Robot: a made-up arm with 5 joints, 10 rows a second.
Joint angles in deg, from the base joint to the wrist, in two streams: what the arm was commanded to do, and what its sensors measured. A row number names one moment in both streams.
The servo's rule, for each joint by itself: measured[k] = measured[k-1] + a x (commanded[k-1-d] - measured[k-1]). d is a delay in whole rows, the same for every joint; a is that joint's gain. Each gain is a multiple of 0.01, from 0.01 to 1. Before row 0 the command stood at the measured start. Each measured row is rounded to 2 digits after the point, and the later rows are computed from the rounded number. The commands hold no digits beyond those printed.
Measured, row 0: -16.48 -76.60 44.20 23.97 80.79
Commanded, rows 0 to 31: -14.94 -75.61 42.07 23.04 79.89; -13.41 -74.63 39.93 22.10 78.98; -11.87 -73.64 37.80 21.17 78.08; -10.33 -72.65 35.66 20.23 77.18; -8.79 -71.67 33.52 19.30 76.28; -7.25 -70.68 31.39 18.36 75.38; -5.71 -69.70 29.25 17.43 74.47; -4.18 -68.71 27.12 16.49 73.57; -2.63 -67.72 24.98 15.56 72.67; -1.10 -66.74 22.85 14.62 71.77; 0.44 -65.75 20.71 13.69 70.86; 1.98 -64.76 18.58 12.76 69.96; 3.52 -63.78 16.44 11.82 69.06; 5.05 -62.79 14.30 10.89 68.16; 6.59 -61.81 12.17 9.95 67.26; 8.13 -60.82 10.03 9.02 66.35; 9.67 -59.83 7.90 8.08 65.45; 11.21 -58.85 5.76 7.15 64.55; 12.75 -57.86 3.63 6.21 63.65; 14.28 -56.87 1.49 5.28 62.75; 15.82 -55.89 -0.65 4.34 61.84; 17.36 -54.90 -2.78 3.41 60.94; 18.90 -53.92 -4.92 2.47 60.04; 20.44 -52.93 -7.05 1.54 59.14; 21.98 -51.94 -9.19 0.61 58.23; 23.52 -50.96 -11.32 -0.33 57.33; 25.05 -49.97 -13.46 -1.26 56.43; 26.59 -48.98 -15.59 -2.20 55.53; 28.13 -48.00 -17.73 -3.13 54.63; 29.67 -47.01 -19.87 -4.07 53.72; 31.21 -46.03 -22.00 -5.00 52.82; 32.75 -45.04 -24.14 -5.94 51.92
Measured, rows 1 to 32: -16.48 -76.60 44.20 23.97 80.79; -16.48 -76.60 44.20 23.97 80.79; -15.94 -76.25 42.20 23.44 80.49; -15.05 -75.68 40.07 22.68 79.99; -13.94 -74.97 37.94 21.82 79.36; -12.68 -74.16 35.80 20.91 78.64; -11.32 -73.29 33.66 19.99 77.86; -9.90 -72.38 31.53 19.06 77.04; -8.43 -71.44 29.39 18.13 76.19; -6.94 -70.48 27.26 17.20 75.33; -5.43 -69.51 25.12 16.27 74.45; -3.91 -68.54 22.99 15.33 73.57; -2.39 -67.56 20.85 14.40 72.68; -0.86 -66.58 18.72 13.47 71.78; 0.67 -65.60 16.58 12.53 70.88; 2.20 -64.62 14.44 11.60 69.98; 3.74 -63.64 12.31 10.66 69.08; 5.28 -62.65 10.17 9.73 68.18; 6.82 -61.66 8.04 8.79 67.28; 8.36 -60.68 5.90 7.86 66.38; 9.90 -59.69 3.77 6.92 65.48; 11.43 -58.70 1.63 5.99 64.58; 12.97 -57.72 -0.51 5.05 63.68; 14.51 -56.73 -2.64 4.12 62.78; 16.05 -55.75 -4.78 3.18 61.88; 17.59 -54.76 -6.91 2.25 60.98; 19.13 -53.77 -9.05 1.32 60.07; 20.67 -52.79 -11.18 0.38 59.17; 22.20 -51.80 -13.32 -0.55 58.27; 23.74 -50.81 -15.45 -1.49 57.37; 25.28 -49.83 -17.59 -2.42 56.47; 26.82 -48.84 -19.73 -3.36 55.56
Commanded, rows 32 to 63: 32.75 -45.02 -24.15 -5.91 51.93; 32.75 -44.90 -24.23 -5.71 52.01; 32.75 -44.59 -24.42 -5.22 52.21; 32.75 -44.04 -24.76 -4.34 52.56; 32.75 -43.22 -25.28 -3.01 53.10; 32.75 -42.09 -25.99 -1.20 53.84; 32.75 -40.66 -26.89 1.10 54.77; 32.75 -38.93 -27.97 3.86 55.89; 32.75 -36.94 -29.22 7.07 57.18; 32.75 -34.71 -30.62 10.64 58.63; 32.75 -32.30 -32.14 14.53 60.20; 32.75 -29.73 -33.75 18.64 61.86; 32.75 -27.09 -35.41 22.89 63.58; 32.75 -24.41 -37.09 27.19 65.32; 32.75 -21.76 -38.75 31.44 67.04; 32.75 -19.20 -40.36 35.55 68.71; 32.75 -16.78 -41.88 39.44 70.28; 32.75 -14.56 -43.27 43.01 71.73; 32.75 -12.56 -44.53 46.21 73.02; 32.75 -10.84 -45.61 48.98 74.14; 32.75 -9.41 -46.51 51.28 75.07; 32.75 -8.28 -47.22 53.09 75.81; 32.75 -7.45 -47.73 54.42 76.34; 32.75 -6.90 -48.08 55.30 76.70; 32.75 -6.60 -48.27 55.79 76.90; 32.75 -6.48 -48.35 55.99 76.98; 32.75 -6.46 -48.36 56.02 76.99; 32.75 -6.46 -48.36 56.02 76.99; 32.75 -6.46 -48.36 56.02 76.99; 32.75 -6.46 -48.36 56.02 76.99; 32.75 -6.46 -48.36 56.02 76.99; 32.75 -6.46 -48.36 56.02 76.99
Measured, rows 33 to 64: 28.36 -47.86 -21.86 -4.29 54.66; 29.90 -46.87 -24.00 -5.23 53.76; 30.90 -46.22 -24.14 -5.62 53.16; 31.55 -45.76 -24.22 -5.67 52.78; 31.97 -45.35 -24.41 -5.41 52.59; 32.24 -44.89 -24.74 -4.80 52.58; 32.42 -44.31 -25.25 -3.78 52.75; 32.54 -43.53 -25.95 -2.31 53.11; 32.61 -42.53 -26.83 -0.37 53.66; 32.66 -41.27 -27.90 2.04 54.40; 32.69 -39.75 -29.14 4.91 55.32; 32.71 -37.99 -30.53 8.18 56.41; 32.72 -36.00 -32.04 11.80 57.66; 32.73 -33.81 -33.65 15.70 59.05; 32.74 -31.46 -35.30 19.80 60.54; 32.74 -28.99 -36.98 24.01 62.12; 32.74 -26.46 -38.64 28.25 63.74; 32.74 -23.92 -40.26 32.41 65.38; 32.74 -21.42 -41.78 36.42 67.00; 32.74 -19.02 -43.18 40.18 68.56; 32.74 -16.76 -44.45 43.62 70.03; 32.74 -14.69 -45.54 46.68 71.39; 32.74 -12.84 -46.45 49.30 72.60; 32.74 -11.24 -47.17 51.46 73.66; 32.74 -9.91 -47.70 53.15 74.54; 32.74 -8.86 -48.06 54.38 75.25; 32.74 -8.07 -48.26 55.18 75.79; 32.74 -7.51 -48.34 55.64 76.18; 32.74 -7.14 -48.36 55.86 76.45; 32.74 -6.90 -48.36 55.95 76.63; 32.74 -6.75 -48.36 55.99 76.75; 32.74 -6.65 -48.36 56.01 76.83
